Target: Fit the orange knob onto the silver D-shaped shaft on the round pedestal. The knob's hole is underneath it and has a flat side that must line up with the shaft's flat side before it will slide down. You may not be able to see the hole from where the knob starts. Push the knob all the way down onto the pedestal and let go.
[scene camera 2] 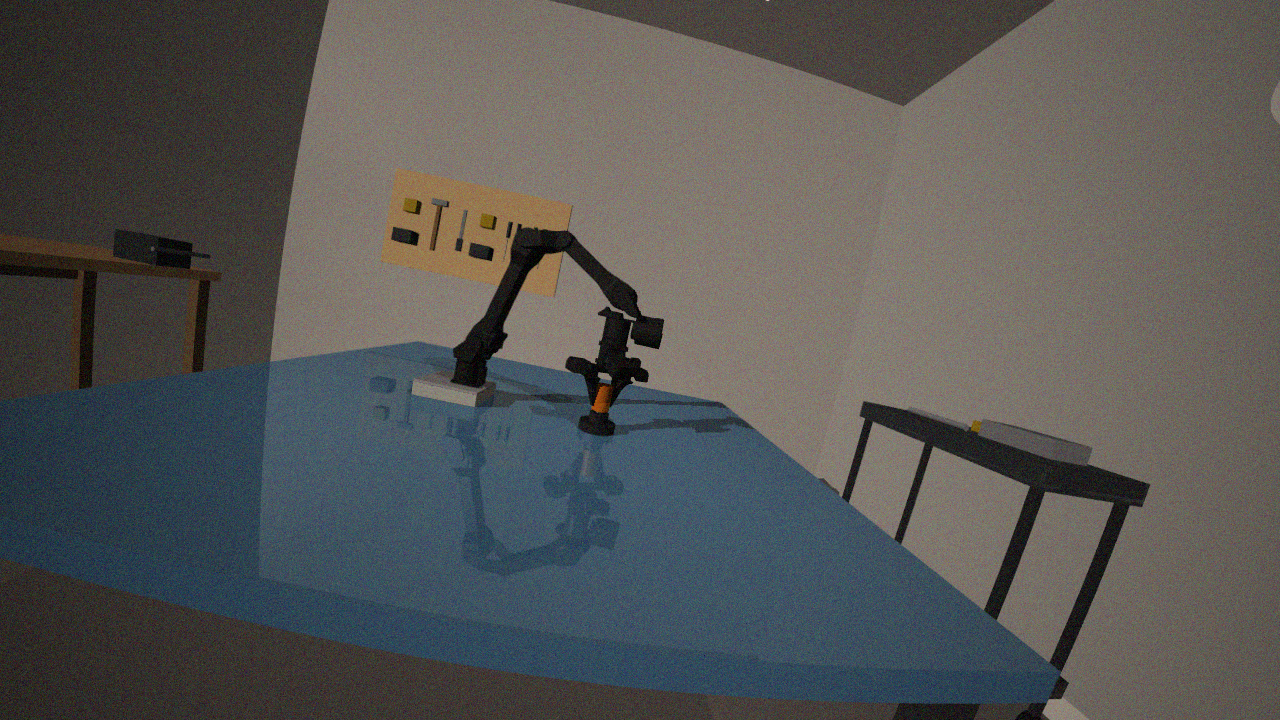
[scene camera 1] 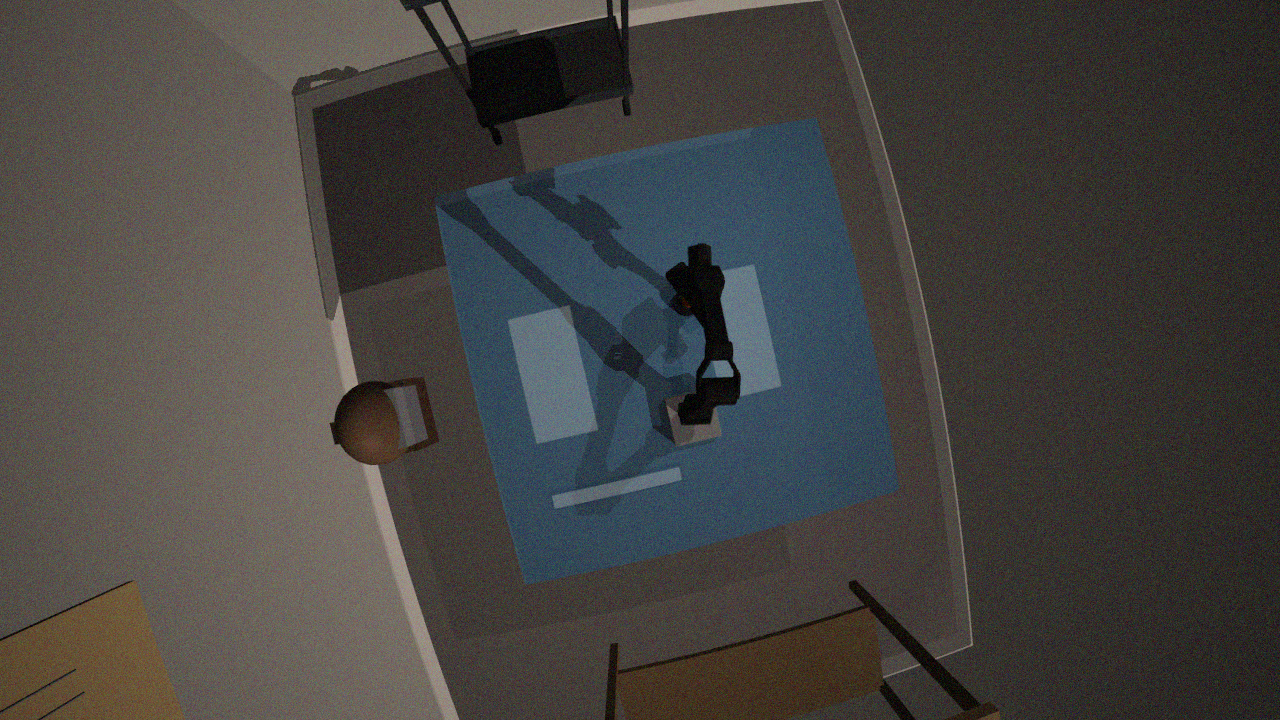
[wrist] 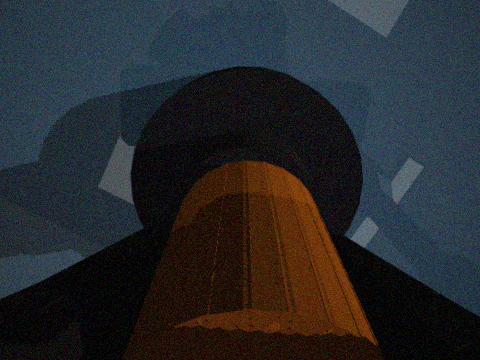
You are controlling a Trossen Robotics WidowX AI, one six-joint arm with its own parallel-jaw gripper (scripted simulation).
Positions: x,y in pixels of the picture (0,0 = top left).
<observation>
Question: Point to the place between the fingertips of my gripper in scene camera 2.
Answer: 600,406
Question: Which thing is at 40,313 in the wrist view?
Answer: My gripper.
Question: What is my gripper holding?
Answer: An orange knob.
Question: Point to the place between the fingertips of my gripper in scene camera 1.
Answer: At 688,300
</observation>
